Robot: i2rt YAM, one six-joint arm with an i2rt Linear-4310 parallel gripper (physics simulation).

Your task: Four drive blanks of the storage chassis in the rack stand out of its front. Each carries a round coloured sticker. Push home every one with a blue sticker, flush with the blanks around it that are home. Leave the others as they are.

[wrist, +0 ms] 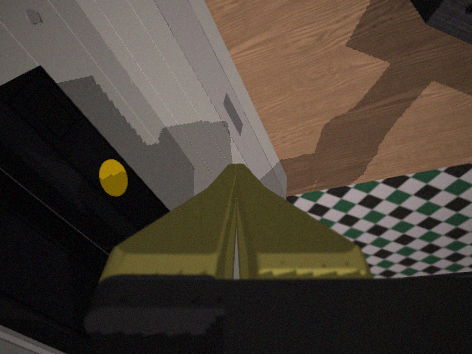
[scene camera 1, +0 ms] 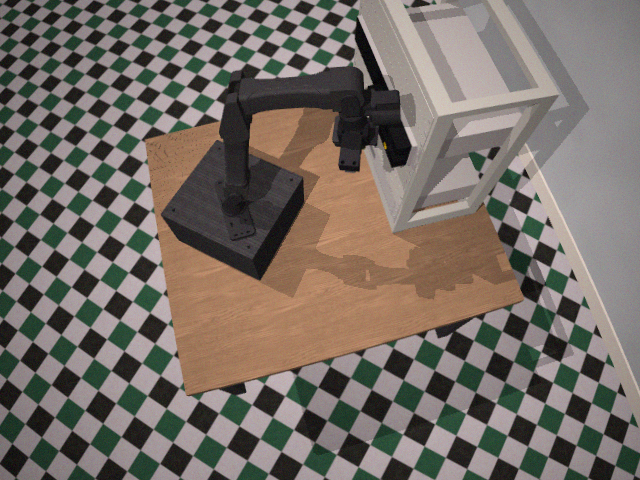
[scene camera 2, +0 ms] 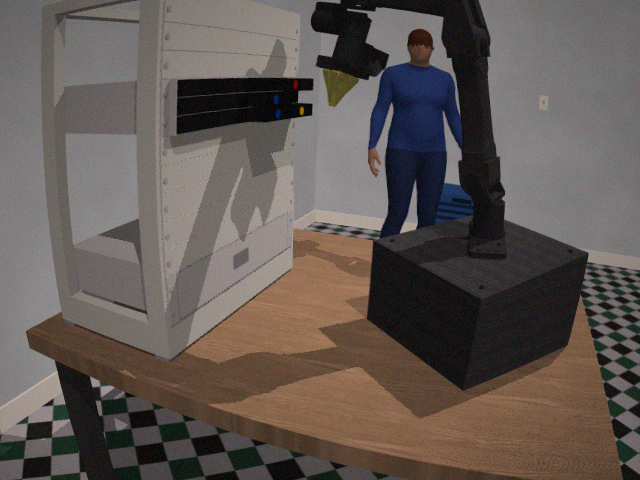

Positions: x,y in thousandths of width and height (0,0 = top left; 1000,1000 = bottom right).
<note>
In view: the gripper (scene camera 2: 518,222) and a rack (scene camera 2: 338,307).
The rack shows as well in the wrist view (wrist: 253,338) and in scene camera 1 (scene camera 1: 709,211). The gripper also shows in the wrist view (wrist: 501,501).
</note>
